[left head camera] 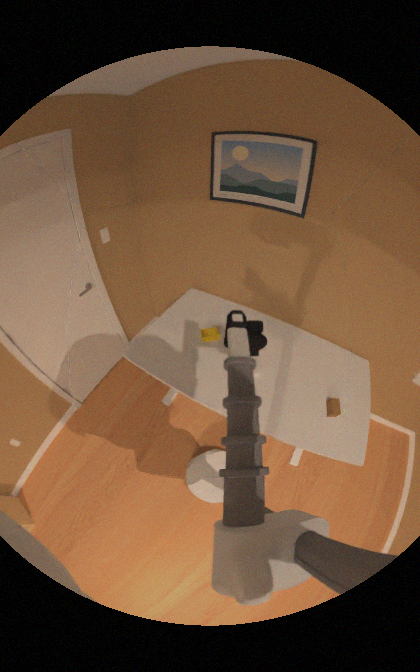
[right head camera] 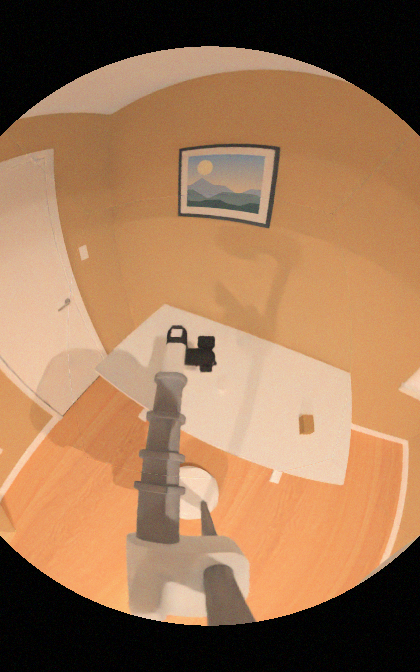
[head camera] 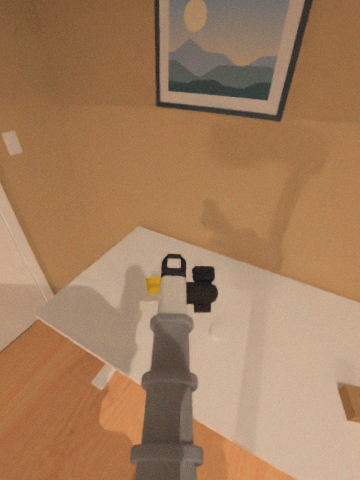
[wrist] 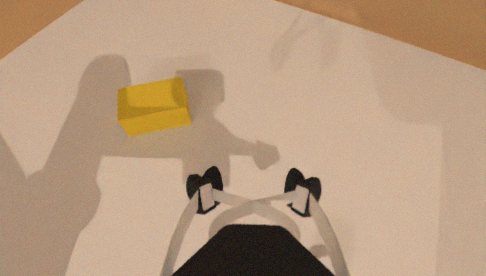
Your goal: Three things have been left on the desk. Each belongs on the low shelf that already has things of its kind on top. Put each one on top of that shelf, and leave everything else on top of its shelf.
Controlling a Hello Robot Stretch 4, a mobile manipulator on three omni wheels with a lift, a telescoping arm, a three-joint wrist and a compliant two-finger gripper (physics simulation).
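Frame: origin at the robot's base, x right, y ahead, z up, level; centimetres.
Seen in the pictures: gripper, fingertip midpoint: [wrist: 253, 182].
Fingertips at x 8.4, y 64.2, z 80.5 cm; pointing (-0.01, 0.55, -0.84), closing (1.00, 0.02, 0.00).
A point is followed by its place in that frame.
A yellow block [head camera: 153, 285] @[y 77.1, x -9.2, z 73.8 cm] [left head camera: 210, 334] [wrist: 154, 105] @[y 78.2, x -6.6, z 73.8 cm] lies near the far left end of the white desk [head camera: 300, 350] @[y 50.3, x 49.8, z 69.4 cm] [left head camera: 310, 375] [right head camera: 300, 385] [wrist: 390, 175] @[y 70.4, x 28.1, z 69.3 cm]; the arm hides it in the right head view. A brown block [head camera: 352, 402] @[y 31.4, x 56.9, z 74.3 cm] [left head camera: 333, 407] [right head camera: 306, 424] stands near the desk's right end. A pale round thing [head camera: 217, 333] @[y 55.6, x 17.7, z 71.7 cm] [right head camera: 222, 391] sits near the middle, hard to see against the desk. In the wrist view my gripper [wrist: 253, 182] @[y 64.2, x 8.4, z 80.5 cm] is open and empty above the desk, with the yellow block ahead and to its left. The head views hide my fingertips.
A white round seat or disc [left head camera: 204, 475] [right head camera: 201, 492] stands on the wood floor before the desk. A door [left head camera: 40, 260] [right head camera: 30, 280] is at the left. A tan box-like piece [left head camera: 14, 510] shows at the lower left. A framed picture [head camera: 220, 98] @[y 112.7, x 16.1, z 144.5 cm] hangs above the desk.
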